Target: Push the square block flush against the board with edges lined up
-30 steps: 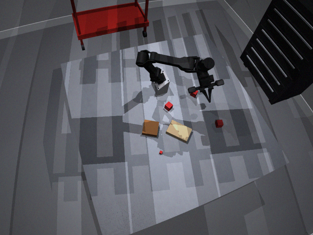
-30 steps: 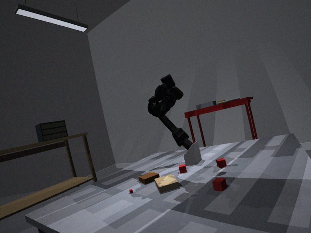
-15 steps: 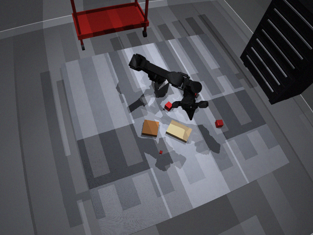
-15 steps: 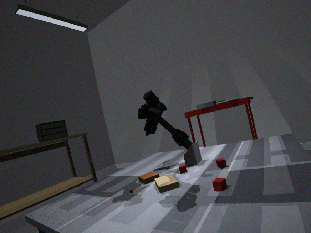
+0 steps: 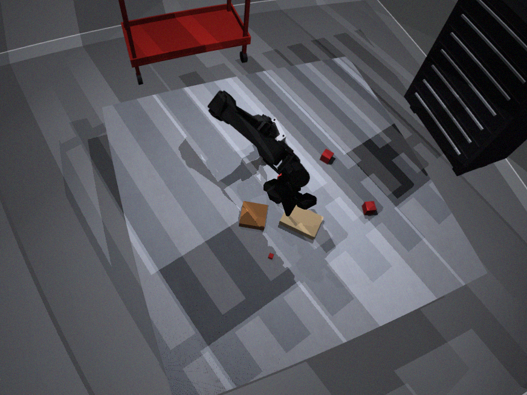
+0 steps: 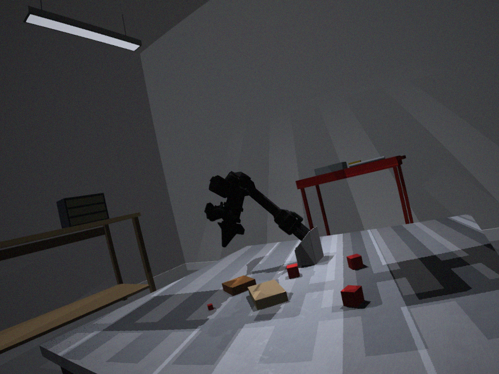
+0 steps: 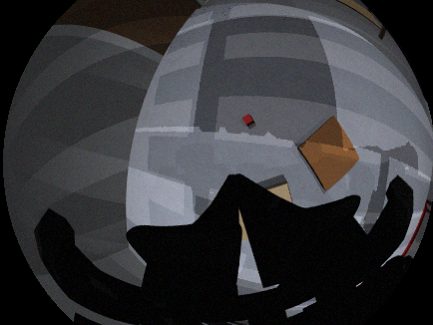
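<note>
The square block lies 11 cm behind my gripper tip, 7 cm to the right of it and 17 cm below it. Round my gripper tip: tiny red cube 7 cm ahead, 6 cm to the right, 18 cm below; then tan board 4 cm behind, 10 cm to the left, 17 cm below.
</note>
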